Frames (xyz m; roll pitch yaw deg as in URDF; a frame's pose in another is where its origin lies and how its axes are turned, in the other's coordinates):
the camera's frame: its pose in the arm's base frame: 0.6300 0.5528 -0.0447 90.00 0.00 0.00
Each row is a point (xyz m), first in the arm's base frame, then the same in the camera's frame.
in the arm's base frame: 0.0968 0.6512 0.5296
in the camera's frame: -0.5332 0.5743 -0.0984
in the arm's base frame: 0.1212 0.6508 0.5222
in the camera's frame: -0.5088 0.5669 -0.0980
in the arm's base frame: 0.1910 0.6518 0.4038
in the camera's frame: -0.4390 0.4485 -0.0990
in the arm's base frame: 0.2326 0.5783 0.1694
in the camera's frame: -0.3974 0.2141 -0.0255
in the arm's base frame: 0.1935 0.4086 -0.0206
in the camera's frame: -0.4365 0.0241 0.1442
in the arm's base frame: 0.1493 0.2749 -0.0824
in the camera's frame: -0.4807 -0.0377 0.2779
